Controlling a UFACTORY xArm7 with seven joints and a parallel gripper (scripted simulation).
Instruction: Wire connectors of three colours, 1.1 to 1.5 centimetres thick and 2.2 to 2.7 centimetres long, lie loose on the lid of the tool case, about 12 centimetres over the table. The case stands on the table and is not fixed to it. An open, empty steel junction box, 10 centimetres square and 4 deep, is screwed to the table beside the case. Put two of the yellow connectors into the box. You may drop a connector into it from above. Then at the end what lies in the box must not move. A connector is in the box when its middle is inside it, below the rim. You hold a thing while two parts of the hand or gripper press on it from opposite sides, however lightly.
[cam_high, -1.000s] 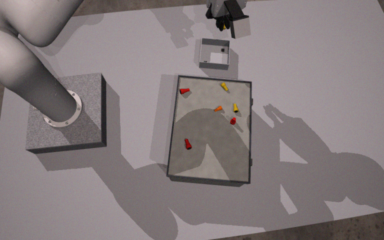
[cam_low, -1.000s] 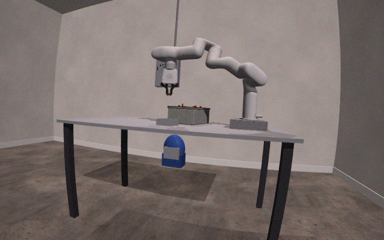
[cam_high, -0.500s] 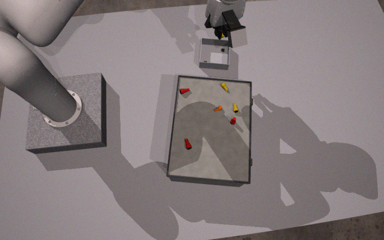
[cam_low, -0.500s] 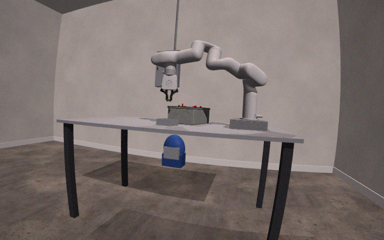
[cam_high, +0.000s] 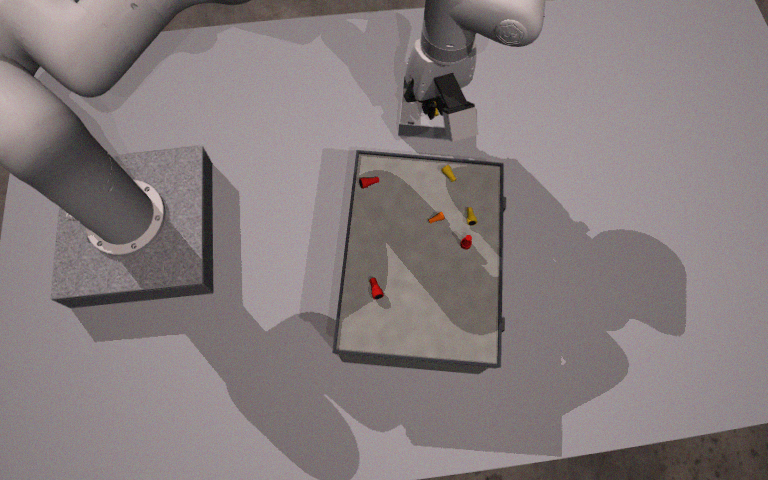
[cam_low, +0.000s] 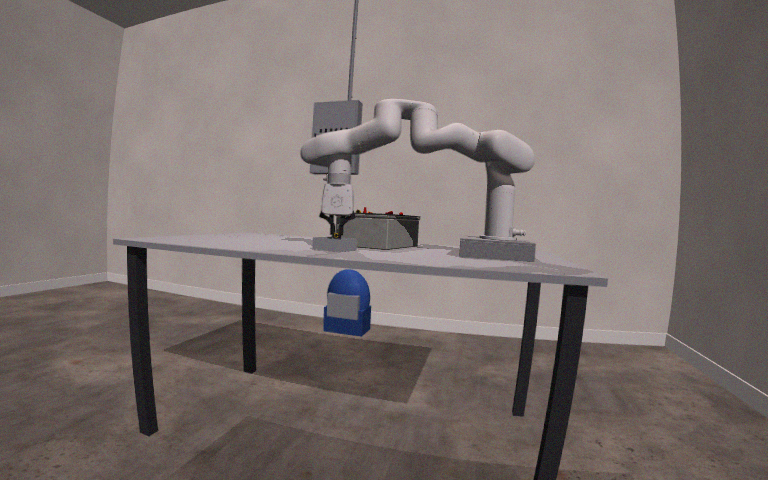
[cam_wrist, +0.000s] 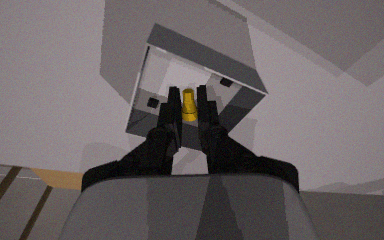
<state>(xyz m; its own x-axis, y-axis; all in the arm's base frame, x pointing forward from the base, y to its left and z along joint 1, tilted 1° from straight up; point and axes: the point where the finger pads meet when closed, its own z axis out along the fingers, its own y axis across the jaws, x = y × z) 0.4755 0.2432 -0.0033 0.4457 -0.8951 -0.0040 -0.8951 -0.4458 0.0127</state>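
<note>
My gripper is now 240 mm to the left of the orange connector and 60 mm below it. The rest, counted from my hand: tool case (10 mm behind, 290 mm to the right, 30 mm above).
</note>
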